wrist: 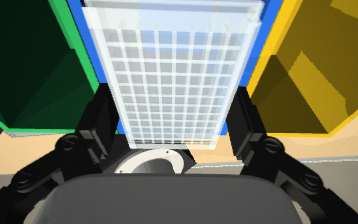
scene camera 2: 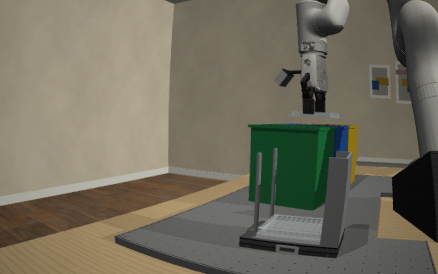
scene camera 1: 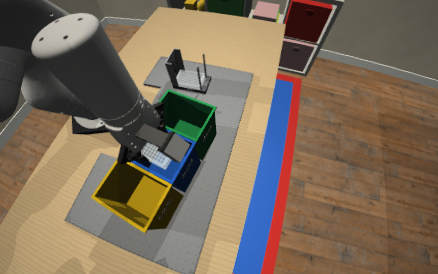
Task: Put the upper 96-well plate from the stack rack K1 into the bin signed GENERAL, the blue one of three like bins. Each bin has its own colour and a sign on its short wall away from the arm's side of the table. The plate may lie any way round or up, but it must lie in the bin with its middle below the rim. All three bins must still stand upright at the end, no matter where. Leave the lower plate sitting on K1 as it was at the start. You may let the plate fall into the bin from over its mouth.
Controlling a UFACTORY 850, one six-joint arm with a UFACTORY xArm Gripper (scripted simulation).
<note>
The pictures show: the gripper, a green bin, a blue bin and a yellow bin.
The gripper is seen too in the wrist view and in scene camera 2.
</note>
